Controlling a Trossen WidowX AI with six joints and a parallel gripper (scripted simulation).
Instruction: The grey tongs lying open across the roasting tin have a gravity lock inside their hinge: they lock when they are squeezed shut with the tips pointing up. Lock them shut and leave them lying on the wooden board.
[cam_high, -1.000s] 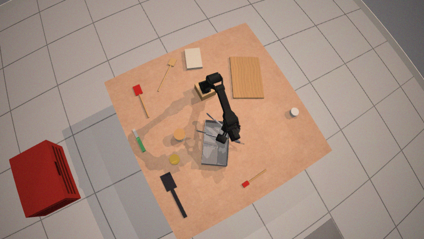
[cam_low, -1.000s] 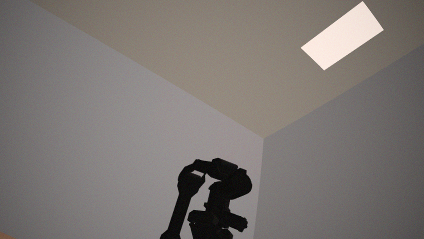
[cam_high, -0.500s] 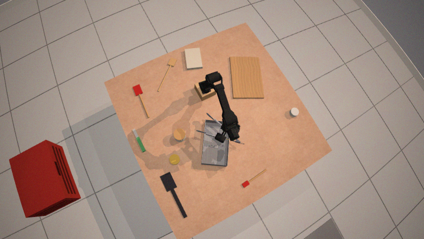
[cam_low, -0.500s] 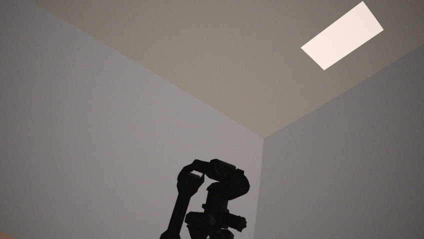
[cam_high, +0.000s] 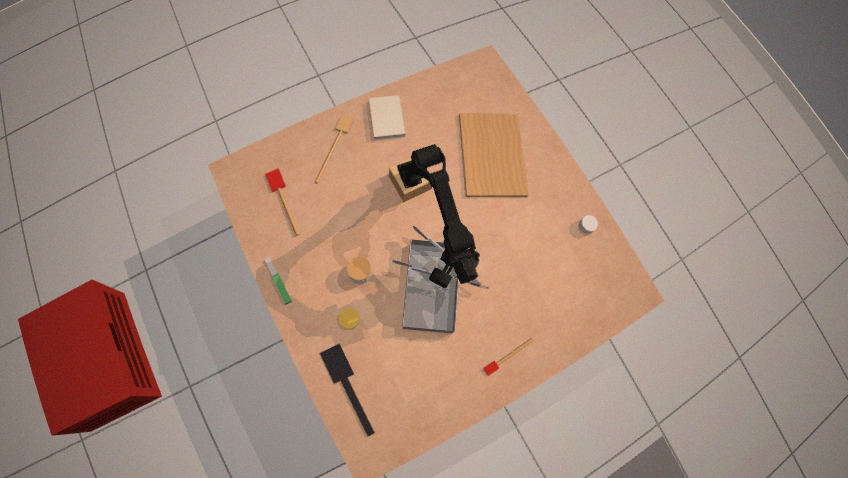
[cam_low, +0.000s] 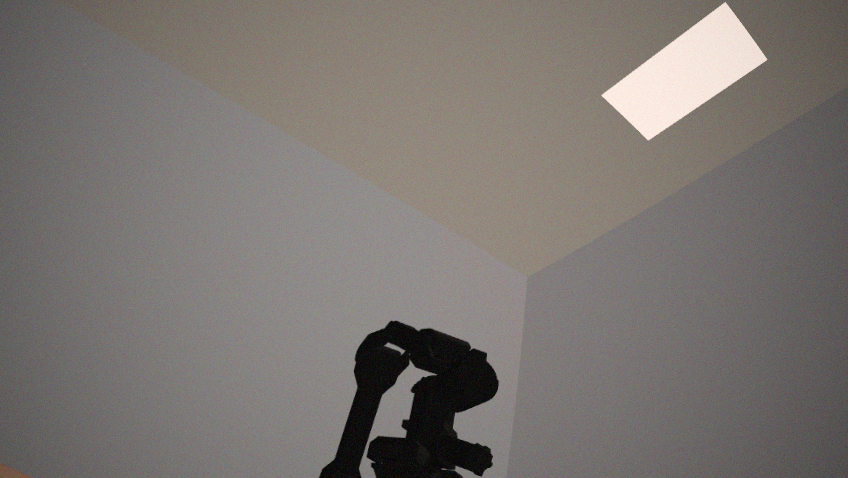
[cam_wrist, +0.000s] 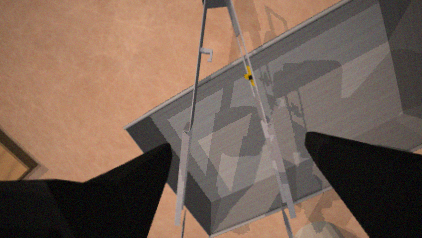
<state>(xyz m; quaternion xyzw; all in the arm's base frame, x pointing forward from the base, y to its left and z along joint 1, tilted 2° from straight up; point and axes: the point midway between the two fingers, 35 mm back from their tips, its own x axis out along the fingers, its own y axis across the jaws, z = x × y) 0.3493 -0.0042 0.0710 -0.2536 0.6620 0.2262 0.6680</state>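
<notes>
Now: gripper tip 40 mm short of the yellow slider part, 40 mm above it and 10 mm to the right of it. Also, from my gripper tip: grey roasting tin 80 mm below, 60 mm to the right, 30 mm ahead; yellow disc 360 mm to the right, 100 mm below, 30 mm ahead; black spatula 450 mm to the right, 240 mm ahead, 110 mm below.
</notes>
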